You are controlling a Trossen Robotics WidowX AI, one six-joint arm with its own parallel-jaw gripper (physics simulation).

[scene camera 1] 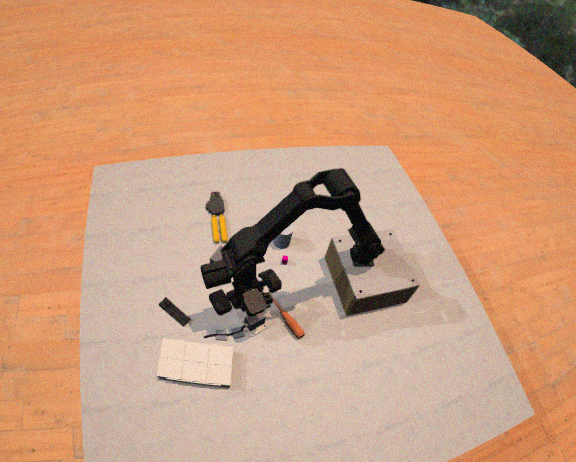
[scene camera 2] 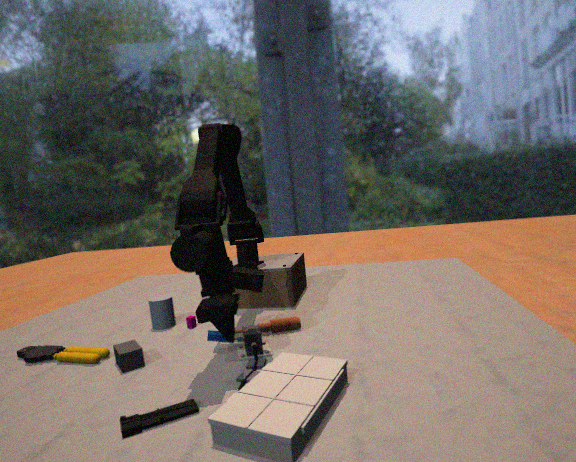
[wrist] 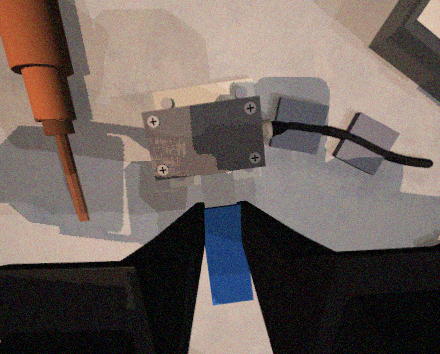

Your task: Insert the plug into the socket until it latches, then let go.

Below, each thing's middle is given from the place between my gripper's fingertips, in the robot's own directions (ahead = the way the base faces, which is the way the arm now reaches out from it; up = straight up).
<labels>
My hand is 30 mm to the right of the grey socket block (wrist: 211,128), 20 mm past it and 10 mm above it. The rest, counted from my hand: blue plug (wrist: 230,281): 10 mm to the right, 10 mm ahead, 10 mm above; then dark cube (scene camera 2: 129,356): 180 mm to the right, 70 mm ahead, 20 mm below; then orange-handled screwdriver (wrist: 42,57): 120 mm behind, 20 mm below, 10 mm to the left.
</labels>
